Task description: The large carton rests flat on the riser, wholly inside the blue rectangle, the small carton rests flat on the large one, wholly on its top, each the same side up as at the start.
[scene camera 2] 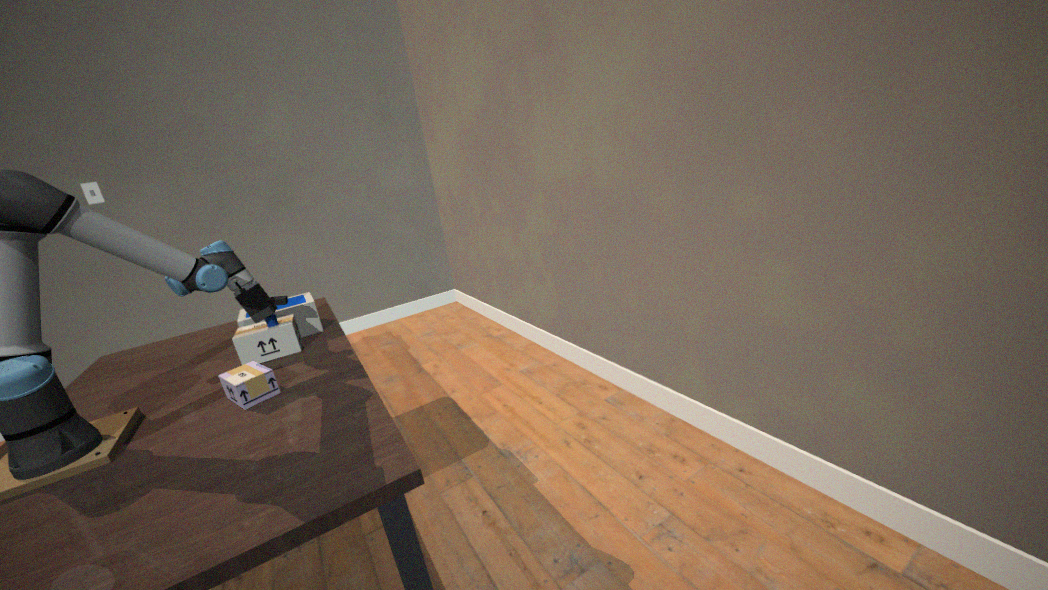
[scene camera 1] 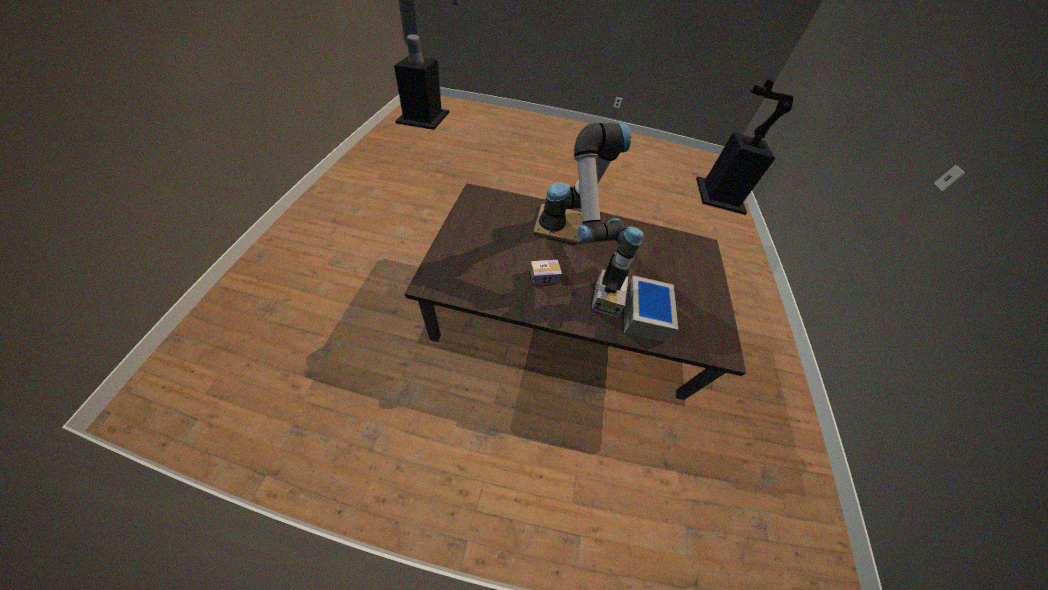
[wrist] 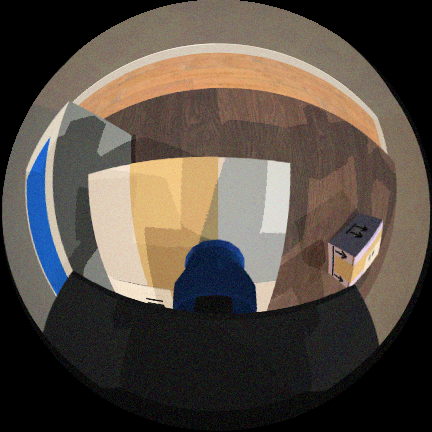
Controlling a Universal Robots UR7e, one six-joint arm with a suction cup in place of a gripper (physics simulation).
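The large carton, white with a tan tape strip and up-arrows, stands upright on the table, close against the left side of the grey riser. The riser's top carries the blue rectangle, which is bare. My suction cup presses on the large carton's top near one edge. The small carton, lilac and tan with arrows, stands apart on the table to the left.
The arm's base sits on a tan plate at the table's back edge. Two black pedestals with camera mounts stand on the wooden floor behind the table. The riser is near the table's front right edge.
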